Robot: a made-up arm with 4 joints. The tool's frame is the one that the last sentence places.
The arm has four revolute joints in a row. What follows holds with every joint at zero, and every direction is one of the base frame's.
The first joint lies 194 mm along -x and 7 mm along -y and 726 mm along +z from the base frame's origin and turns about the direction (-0.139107, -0.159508, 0.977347), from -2.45 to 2.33 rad.
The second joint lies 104 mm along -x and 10 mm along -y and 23 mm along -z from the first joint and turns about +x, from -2.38 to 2.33 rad.
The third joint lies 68 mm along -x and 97 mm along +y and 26 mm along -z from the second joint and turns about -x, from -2.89 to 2.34 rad.
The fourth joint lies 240 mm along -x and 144 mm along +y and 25 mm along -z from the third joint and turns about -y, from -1.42 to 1.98 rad.
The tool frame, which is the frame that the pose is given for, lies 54 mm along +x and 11 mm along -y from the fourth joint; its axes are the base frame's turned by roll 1.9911, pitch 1.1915 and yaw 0.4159 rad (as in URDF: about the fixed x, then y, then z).
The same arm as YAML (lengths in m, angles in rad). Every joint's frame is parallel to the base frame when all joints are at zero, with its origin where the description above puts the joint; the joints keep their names.
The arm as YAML. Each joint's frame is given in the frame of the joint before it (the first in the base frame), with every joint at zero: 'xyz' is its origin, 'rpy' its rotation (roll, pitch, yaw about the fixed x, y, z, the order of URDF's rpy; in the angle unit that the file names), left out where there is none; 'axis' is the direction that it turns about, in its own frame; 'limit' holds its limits. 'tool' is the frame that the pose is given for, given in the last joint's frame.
units:
  length: m
  angle: rad
joints:
  - name: joint 1
    type: revolute
    origin:
      xyz: [-0.194, -0.007, 0.726]
    axis: [-0.139107, -0.159508, 0.977347]
    limit:
      lower: -2.45
      upper: 2.33
  - name: joint 2
    type: revolute
    origin:
      xyz: [-0.104, -0.01, -0.023]
    axis: [1.0, 0.0, 0.0]
    limit:
      lower: -2.38
      upper: 2.33
  - name: joint 3
    type: revolute
    origin:
      xyz: [-0.068, 0.097, -0.026]
    axis: [-1.0, 0.0, 0.0]
    limit:
      lower: -2.89
      upper: 2.34
  - name: joint 4
    type: revolute
    origin:
      xyz: [-0.24, 0.144, -0.025]
    axis: [0.0, -1.0, 0.0]
    limit:
      lower: -1.42
      upper: 1.98
tool:
  origin:
    xyz: [0.054, -0.011, 0.0]
    rpy: [1.9911, 1.1915, 0.4159]

